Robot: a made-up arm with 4 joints. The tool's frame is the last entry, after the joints.
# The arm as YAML. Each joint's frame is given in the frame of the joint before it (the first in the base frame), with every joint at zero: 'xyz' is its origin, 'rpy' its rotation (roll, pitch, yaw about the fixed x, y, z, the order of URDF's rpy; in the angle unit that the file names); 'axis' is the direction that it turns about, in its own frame. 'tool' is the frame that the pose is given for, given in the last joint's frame.
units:
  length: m
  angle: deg
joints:
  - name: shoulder
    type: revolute
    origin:
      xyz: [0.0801, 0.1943, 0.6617]
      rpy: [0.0, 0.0, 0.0]
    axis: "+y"
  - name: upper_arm
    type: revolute
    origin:
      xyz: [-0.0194, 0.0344, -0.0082]
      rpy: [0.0, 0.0, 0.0]
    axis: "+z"
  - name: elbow
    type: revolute
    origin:
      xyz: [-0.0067, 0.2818, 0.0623]
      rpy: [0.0, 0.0, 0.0]
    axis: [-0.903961, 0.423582, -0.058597]
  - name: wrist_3
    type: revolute
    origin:
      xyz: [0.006, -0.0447, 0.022]
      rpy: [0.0, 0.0, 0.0]
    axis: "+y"
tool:
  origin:
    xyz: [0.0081, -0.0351, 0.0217]
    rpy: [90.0, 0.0, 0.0]
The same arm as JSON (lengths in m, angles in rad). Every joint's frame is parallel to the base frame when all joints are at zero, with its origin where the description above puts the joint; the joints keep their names.
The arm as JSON. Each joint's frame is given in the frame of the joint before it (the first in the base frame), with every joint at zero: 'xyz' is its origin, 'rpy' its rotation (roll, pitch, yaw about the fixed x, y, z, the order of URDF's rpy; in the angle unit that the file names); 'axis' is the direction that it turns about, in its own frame. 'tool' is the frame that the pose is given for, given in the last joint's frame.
{"units": {"length": "m", "angle": "rad"}, "joints": [{"name": "shoulder", "type": "revolute", "origin": {"xyz": [0.0801, 0.1943, 0.6617], "rpy": [0.0, 0.0, 0.0]}, "axis": [0.0, 1.0, 0.0]}, {"name": "upper_arm", "type": "revolute", "origin": {"xyz": [-0.0194, 0.0344, -0.0082], "rpy": [0.0, 0.0, 0.0]}, "axis": [0.0, 0.0, 1.0]}, {"name": "elbow", "type": "revolute", "origin": {"xyz": [-0.0067, 0.2818, 0.0623], "rpy": [0.0, 0.0, 0.0]}, "axis": [-0.903961, 0.423582, -0.058597]}, {"name": "wrist_3", "type": "revolute", "origin": {"xyz": [0.006, -0.0447, 0.022], "rpy": [0.0, 0.0, 0.0]}, "axis": [0.0, 1.0, 0.0]}], "tool": {"origin": {"xyz": [0.0081, -0.0351, 0.0217], "rpy": [1.5708, 0.0, 0.0]}}}
